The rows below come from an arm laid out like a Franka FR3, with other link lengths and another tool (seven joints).
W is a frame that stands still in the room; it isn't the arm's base.
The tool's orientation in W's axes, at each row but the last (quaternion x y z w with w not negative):
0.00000 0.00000 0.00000 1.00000
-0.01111 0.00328 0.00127 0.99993
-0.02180 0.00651 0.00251 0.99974
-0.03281 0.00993 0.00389 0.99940
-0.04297 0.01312 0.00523 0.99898
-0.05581 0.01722 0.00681 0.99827
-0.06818 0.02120 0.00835 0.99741
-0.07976 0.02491 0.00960 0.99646
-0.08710 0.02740 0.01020 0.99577
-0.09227 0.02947 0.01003 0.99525
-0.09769 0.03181 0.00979 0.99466
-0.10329 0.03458 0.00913 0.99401
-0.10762 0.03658 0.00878 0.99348
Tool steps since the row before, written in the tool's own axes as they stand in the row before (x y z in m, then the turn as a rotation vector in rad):
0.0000 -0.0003 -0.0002 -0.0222 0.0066 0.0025
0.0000 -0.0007 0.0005 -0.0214 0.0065 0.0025
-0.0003 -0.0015 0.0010 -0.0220 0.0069 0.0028
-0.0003 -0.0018 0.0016 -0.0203 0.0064 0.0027
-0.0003 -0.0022 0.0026 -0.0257 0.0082 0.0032
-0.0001 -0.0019 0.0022 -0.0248 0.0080 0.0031
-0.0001 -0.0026 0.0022 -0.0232 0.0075 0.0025
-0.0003 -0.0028 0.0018 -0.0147 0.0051 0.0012
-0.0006 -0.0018 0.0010 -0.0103 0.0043 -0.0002
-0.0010 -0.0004 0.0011 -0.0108 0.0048 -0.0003
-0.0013 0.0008 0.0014 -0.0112 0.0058 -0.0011
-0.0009 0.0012 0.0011 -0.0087 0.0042 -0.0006
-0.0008 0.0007 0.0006 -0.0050 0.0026 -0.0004
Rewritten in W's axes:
0.0000 -0.0003 -0.0002 -0.0222 0.0066 0.0025
0.0000 -0.0007 0.0005 -0.0214 0.0065 0.0025
-0.0003 -0.0015 0.0011 -0.0220 0.0069 0.0028
-0.0003 -0.0017 0.0017 -0.0203 0.0064 0.0027
-0.0002 -0.0020 0.0028 -0.0257 0.0082 0.0032
0.0000 -0.0016 0.0024 -0.0248 0.0080 0.0031
0.0000 -0.0023 0.0025 -0.0232 0.0075 0.0025
-0.0001 -0.0025 0.0022 -0.0147 0.0050 0.0011
-0.0005 -0.0016 0.0013 -0.0104 0.0040 -0.0004
-0.0009 -0.0002 0.0012 -0.0109 0.0045 -0.0005
-0.0012 0.0010 0.0013 -0.0114 0.0053 -0.0015
-0.0009 0.0014 0.0009 -0.0088 0.0039 -0.0008
-0.0008 0.0008 0.0005 -0.0051 0.0024 -0.0006

